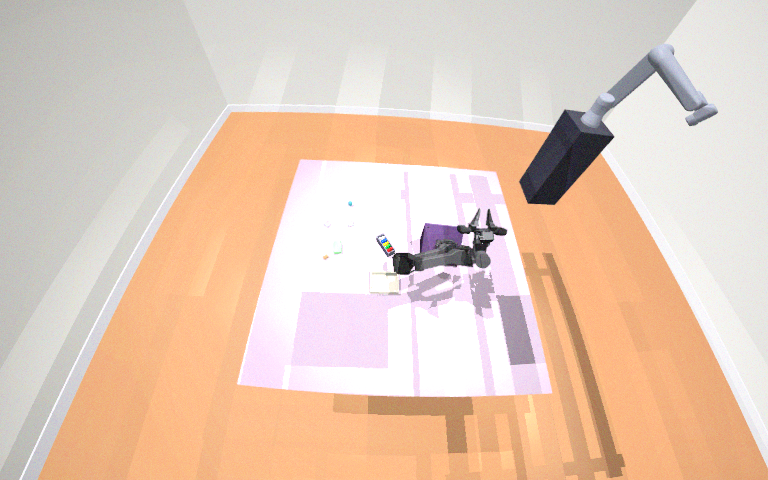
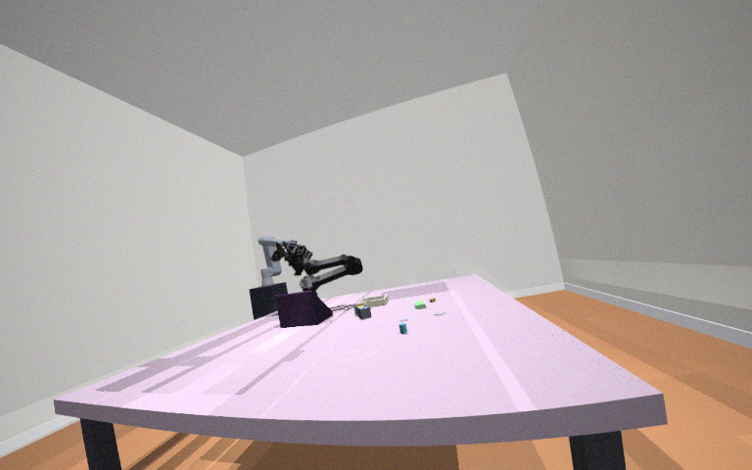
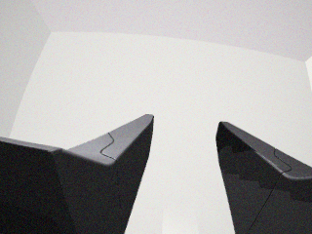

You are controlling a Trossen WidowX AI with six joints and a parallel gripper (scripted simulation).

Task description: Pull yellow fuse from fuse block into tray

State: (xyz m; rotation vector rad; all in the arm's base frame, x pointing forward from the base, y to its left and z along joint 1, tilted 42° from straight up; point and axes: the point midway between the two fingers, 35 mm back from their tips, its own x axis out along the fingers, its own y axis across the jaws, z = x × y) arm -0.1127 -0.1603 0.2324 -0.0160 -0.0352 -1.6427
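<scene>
Right now the yellow fuse is 360 mm below my gripper tip, 360 mm ahead of it and 40 mm to the right of it. The rest, counted from my gripper tip: blue fuse 370 mm ahead, 360 mm below, 60 mm to the right; then green fuse 360 mm below, 350 mm ahead, 30 mm to the right; then white fuse 380 mm ahead, 360 mm below, 80 mm to the right.
</scene>
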